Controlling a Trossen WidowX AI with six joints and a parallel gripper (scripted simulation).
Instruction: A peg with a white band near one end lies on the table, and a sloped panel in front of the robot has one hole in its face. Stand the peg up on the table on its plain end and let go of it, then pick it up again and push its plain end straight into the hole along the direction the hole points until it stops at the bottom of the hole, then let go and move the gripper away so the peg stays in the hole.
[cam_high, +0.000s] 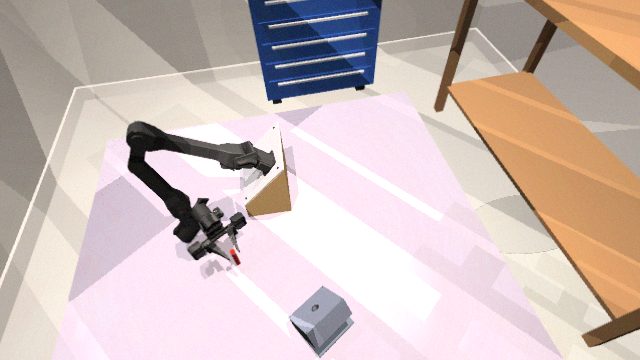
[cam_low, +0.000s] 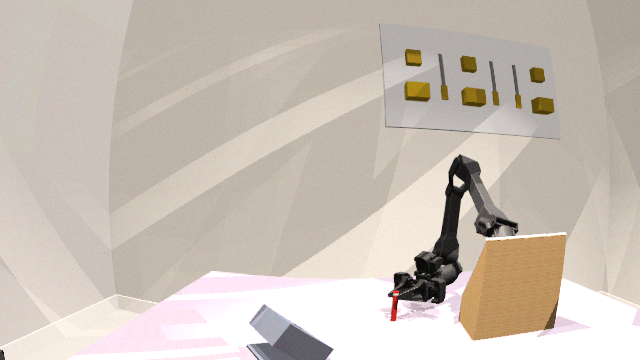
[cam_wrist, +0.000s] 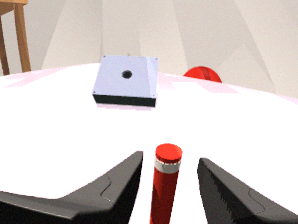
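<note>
My gripper tip is now 10 mm past the red peg and 10 mm above it. The rest, counted from my gripper tip: grey sloped panel 230 mm ahead, 200 mm to the left, 20 mm below.
</note>
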